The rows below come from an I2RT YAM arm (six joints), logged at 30 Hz.
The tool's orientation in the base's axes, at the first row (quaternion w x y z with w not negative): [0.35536, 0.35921, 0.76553, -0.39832]
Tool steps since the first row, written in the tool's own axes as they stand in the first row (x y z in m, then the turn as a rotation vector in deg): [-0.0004, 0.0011, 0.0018, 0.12, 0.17, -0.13]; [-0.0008, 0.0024, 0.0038, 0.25, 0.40, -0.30]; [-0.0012, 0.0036, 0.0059, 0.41, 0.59, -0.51]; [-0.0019, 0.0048, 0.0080, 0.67, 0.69, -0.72]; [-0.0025, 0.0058, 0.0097, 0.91, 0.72, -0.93]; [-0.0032, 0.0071, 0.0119, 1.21, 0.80, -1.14]
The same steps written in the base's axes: [0.0016, -0.0012, -0.0008, 0.05, 0.22, -0.10]; [0.0034, -0.0025, -0.0018, 0.13, 0.50, -0.22]; [0.0051, -0.0039, -0.0028, 0.16, 0.80, -0.33]; [0.0070, -0.0054, -0.0036, 0.06, 1.09, -0.49]; [0.0086, -0.0066, -0.0042, -0.09, 1.35, -0.61]; [0.0105, -0.0081, -0.0050, -0.22, 1.65, -0.80]
